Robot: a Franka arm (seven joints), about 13 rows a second.
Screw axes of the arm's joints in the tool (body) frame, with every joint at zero. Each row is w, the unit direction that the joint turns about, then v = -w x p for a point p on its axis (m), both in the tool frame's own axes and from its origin. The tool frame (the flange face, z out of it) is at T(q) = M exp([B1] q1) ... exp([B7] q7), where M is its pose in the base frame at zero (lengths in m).
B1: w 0 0 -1 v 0.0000 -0.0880 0.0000
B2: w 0 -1 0 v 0.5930 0.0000 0.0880
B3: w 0 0 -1 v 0.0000 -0.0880 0.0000
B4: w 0 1 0 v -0.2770 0.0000 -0.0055
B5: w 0 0 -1 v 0.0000 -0.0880 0.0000
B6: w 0 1 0 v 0.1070 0.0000 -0.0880
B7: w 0 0 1 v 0.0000 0.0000 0.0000
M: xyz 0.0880 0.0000 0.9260 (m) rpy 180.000 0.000 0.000 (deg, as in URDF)
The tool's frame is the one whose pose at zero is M.
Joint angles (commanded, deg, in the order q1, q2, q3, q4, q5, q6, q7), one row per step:
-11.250 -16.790 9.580 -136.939 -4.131 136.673 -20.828
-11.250 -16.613 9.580 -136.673 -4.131 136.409 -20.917
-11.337 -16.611 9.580 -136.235 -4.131 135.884 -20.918
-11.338 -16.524 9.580 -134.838 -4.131 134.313 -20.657
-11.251 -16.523 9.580 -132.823 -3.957 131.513 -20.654
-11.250 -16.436 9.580 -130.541 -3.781 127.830 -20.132
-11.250 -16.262 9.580 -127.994 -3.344 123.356 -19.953
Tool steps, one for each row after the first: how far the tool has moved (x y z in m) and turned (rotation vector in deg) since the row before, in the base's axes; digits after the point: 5 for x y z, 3 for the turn. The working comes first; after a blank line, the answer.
Tool pose at each row, in the base's axes (x y z in m, rotation vector in deg; the steps are taken from these numbers as rounded here):
0.47637 -0.01187 0.45835 166.483 31.989 21.948
0.47733 -0.01193 0.45864 166.535 32.117 21.699
0.47812 -0.01265 0.46131 166.571 31.949 21.553
0.48089 -0.01265 0.46941 166.746 31.454 21.199
0.48350 -0.01187 0.48119 167.128 31.256 20.110
0.48532 -0.01188 0.49298 167.964 30.168 18.065
0.48628 -0.01174 0.50500 169.107 29.414 15.170

0.00096 -0.00006 0.00029 0.000 0.180 0.069
0.00079 -0.00072 0.00267 -0.016 0.086 -0.123
0.00277 0.00000 0.00810 0.039 0.224 -0.357
0.00261 0.00078 0.01178 0.092 0.763 -0.208
0.00182 -0.00001 0.01179 0.245 1.404 -0.867
0.00096 0.00014 0.01202 0.432 2.037 -0.691

